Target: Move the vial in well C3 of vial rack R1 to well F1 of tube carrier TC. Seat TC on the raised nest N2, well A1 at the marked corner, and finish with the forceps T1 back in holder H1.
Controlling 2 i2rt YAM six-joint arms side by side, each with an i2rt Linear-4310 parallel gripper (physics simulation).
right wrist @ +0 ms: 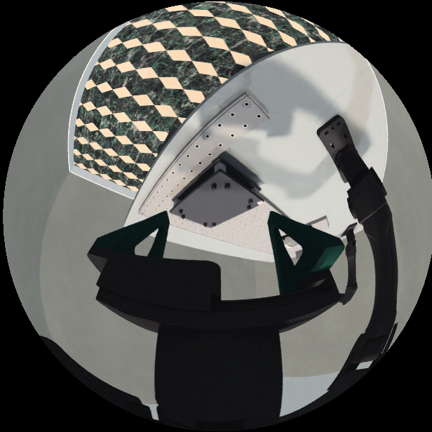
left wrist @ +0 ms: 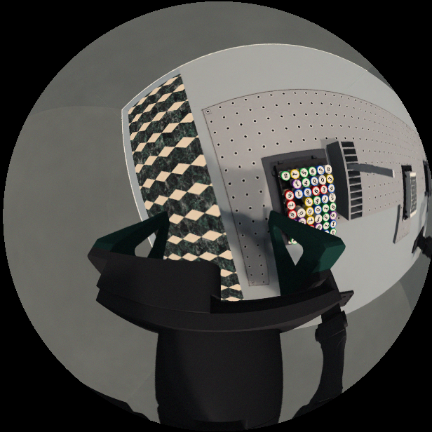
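Note:
A vial rack [left wrist: 300,161], full of numbered caps with coloured rings, stands on a dark base in the left wrist view; its lower part is partly hidden by a finger. Labels and well C3 cannot be made out. A slim grey bar [left wrist: 372,170], possibly the forceps, juts from the slotted dark block [left wrist: 341,180] beside the rack. A small pale, slotted item [left wrist: 413,194] at the far right may be the carrier. In the right wrist view a raised dark plate with pegs [right wrist: 212,200] looks like a nest. My left gripper [left wrist: 218,216] and right gripper [right wrist: 218,214] are open and empty, high above the table.
A perforated board [left wrist: 235,175] [right wrist: 245,220] lies under the fixtures. A green-and-cream patterned strip [left wrist: 172,165] [right wrist: 150,70] runs beside it. Dark arm parts [left wrist: 332,345] [right wrist: 382,260] show at the right of both views. A partly hidden pale item [right wrist: 290,243] lies behind a right finger.

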